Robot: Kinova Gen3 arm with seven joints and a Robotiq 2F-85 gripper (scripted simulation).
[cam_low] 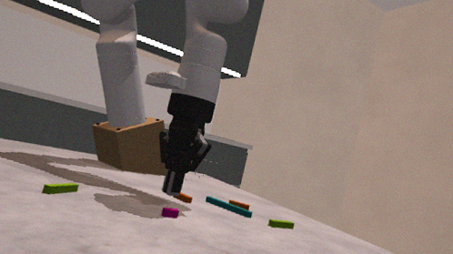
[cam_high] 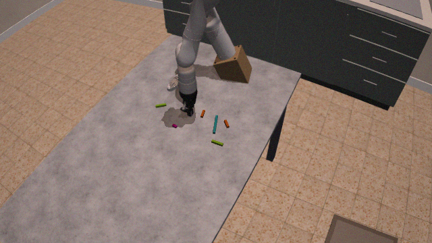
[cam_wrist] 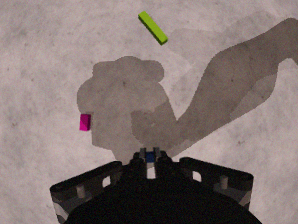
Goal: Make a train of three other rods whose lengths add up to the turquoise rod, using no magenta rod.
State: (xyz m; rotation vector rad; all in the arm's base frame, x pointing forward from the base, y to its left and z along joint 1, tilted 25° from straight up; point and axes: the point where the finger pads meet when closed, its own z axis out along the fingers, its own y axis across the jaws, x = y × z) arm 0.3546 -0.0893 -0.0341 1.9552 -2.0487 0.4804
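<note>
Right now the blue rod is 20 mm below my hand. The rest, counted from my hand: turquoise rod: 120 mm to the left, 30 mm below, 10 mm ahead; then magenta rod: 80 mm ahead, 50 mm to the right, 30 mm below.
</note>
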